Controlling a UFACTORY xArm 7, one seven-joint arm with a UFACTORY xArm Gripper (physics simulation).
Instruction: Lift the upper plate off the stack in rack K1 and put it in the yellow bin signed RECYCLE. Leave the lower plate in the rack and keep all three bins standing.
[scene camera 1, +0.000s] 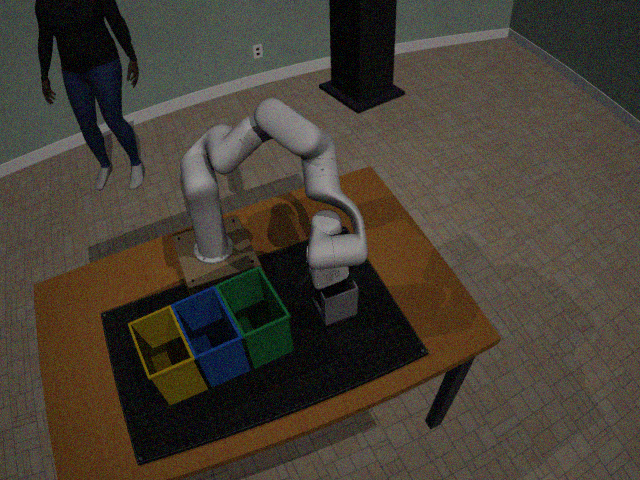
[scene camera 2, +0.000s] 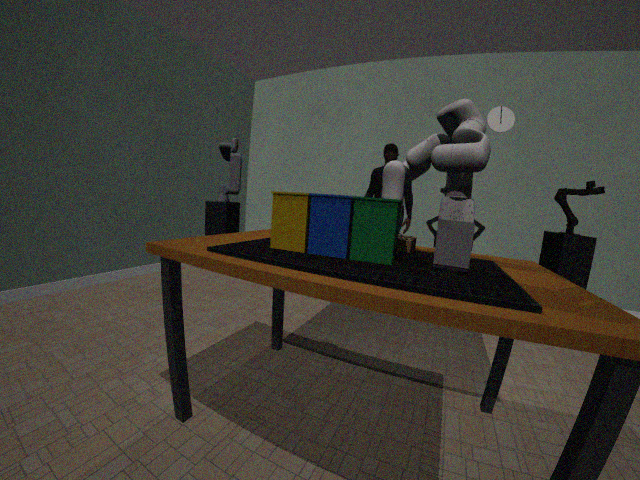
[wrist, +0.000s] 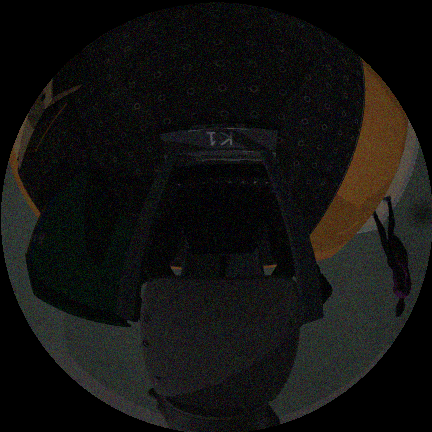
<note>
I see my gripper (scene camera 1: 329, 290), a green bin (scene camera 1: 262, 319), a yellow bin (scene camera 1: 167, 359) and a blue bin (scene camera 1: 214, 339).
The green bin shows as well in scene camera 2 (scene camera 2: 375, 229) and in the wrist view (wrist: 77, 261). The yellow bin is seen too in scene camera 2 (scene camera 2: 290, 221). The blue bin shows as well in scene camera 2 (scene camera 2: 331, 216).
</note>
